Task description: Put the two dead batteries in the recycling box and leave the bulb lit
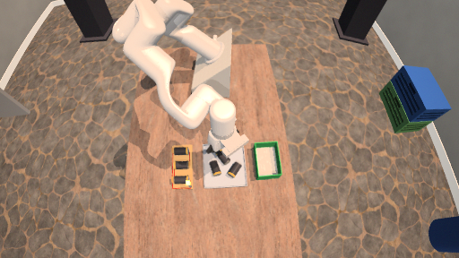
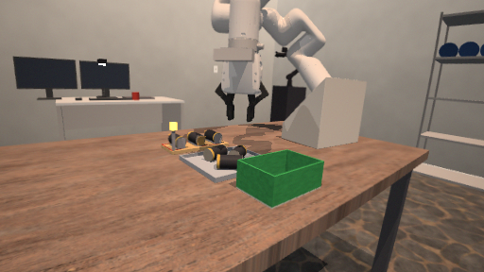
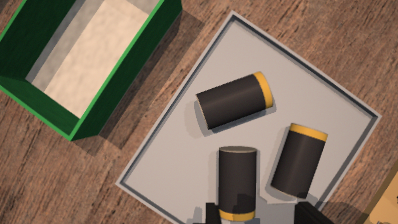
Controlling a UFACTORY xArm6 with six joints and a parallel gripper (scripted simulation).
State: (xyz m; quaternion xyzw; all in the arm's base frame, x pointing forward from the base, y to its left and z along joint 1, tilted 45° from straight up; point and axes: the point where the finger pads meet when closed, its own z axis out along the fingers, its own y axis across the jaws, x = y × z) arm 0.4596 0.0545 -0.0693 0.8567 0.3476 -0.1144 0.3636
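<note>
The grey tray lies 130 mm below my hand, 30 mm ahead of it and 10 mm to the left of it. From my hand the other things lie so: green recycling box: 190 mm to the left, 110 mm below, 10 mm ahead.
</note>
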